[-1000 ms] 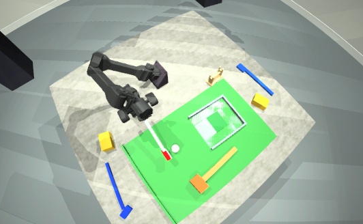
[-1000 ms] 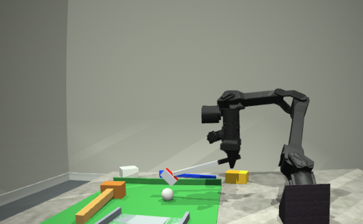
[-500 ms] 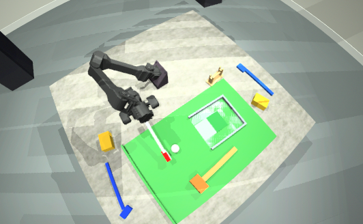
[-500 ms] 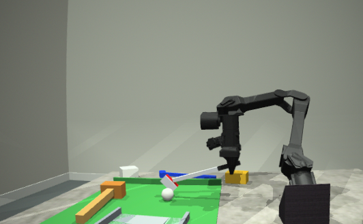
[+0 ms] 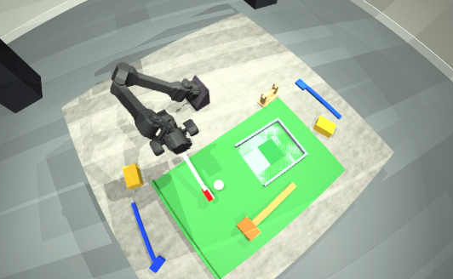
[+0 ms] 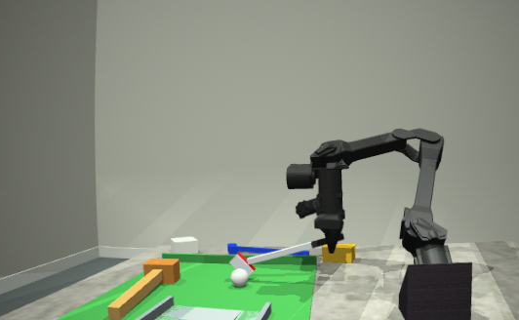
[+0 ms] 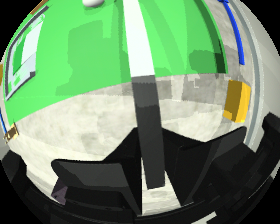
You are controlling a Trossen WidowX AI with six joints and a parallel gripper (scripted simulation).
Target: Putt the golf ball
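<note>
Right now the red putter is 12 cm ahead of my gripper tip and 1 cm to the left of it. Round my gripper tip: green mat 26 cm ahead, 21 cm to the left, 8 cm below; then white golf ball 21 cm ahead, 7 cm to the left, 5 cm below; then wooden stand 4 cm behind, 50 cm to the left, 4 cm below.
</note>
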